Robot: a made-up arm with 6 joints.
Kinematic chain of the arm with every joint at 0, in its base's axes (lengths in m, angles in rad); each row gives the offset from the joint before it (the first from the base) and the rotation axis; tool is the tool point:
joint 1: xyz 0 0 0.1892 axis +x
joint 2: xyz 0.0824 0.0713 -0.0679 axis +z
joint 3: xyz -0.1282 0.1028 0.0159 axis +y
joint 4: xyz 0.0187 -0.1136 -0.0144 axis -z
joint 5: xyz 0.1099 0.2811 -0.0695 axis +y
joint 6: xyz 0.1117 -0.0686 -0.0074 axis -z
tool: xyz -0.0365 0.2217 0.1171
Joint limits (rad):
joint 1: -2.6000..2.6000
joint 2: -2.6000..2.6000
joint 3: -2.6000..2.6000
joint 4: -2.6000..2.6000
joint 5: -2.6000..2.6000
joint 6: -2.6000..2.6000
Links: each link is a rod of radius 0.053 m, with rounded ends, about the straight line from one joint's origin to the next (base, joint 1, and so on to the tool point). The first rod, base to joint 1, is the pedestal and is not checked.
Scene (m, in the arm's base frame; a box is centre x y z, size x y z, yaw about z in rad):
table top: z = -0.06
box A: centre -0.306 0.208 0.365 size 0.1 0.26 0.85 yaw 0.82
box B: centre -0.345 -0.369 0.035 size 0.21 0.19 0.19 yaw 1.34
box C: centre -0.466 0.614 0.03 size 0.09 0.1 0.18 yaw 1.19
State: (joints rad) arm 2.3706 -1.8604 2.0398 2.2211 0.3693 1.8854
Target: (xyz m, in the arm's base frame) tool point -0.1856 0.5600 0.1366
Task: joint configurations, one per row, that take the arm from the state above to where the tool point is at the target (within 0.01 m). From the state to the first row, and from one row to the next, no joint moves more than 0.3 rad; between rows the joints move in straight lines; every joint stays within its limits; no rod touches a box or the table.
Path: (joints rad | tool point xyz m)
1: 2.3605 -1.9837 1.9443 1.9485 0.4402 1.9208 | -0.2747 -0.3449 0.5509
2: 2.3503 -2.1069 1.8489 1.6759 0.5110 1.9562 | -0.1703 -0.3095 0.7001
3: 2.3402 -2.2302 1.7534 1.4033 0.5819 1.9916 | -0.0423 -0.2303 0.8042
4: 2.3301 -2.3535 1.6580 1.1306 0.6528 2.0270 | 0.0879 -0.1176 0.8531
5: 2.3199 -2.4767 1.5625 0.8580 0.7236 2.0624 | 0.2022 0.0132 0.8457
6: 2.3098 -2.6000 1.4670 0.5854 0.7945 2.0978 | 0.2887 0.1447 0.7888
7: 2.0203 -2.3474 1.4795 0.7190 0.6168 1.9024 | 0.1499 0.3149 0.7698
8: 1.7308 -2.0949 1.4919 0.8527 0.4392 1.7069 | 0.0057 0.4818 0.6381
9: 1.4413 -1.8423 1.5044 0.9863 0.2615 1.5115 | -0.1139 0.5781 0.4074
10: 1.1518 -1.5898 1.5168 1.1199 0.0838 1.3160 | -0.1856 0.5600 0.1366

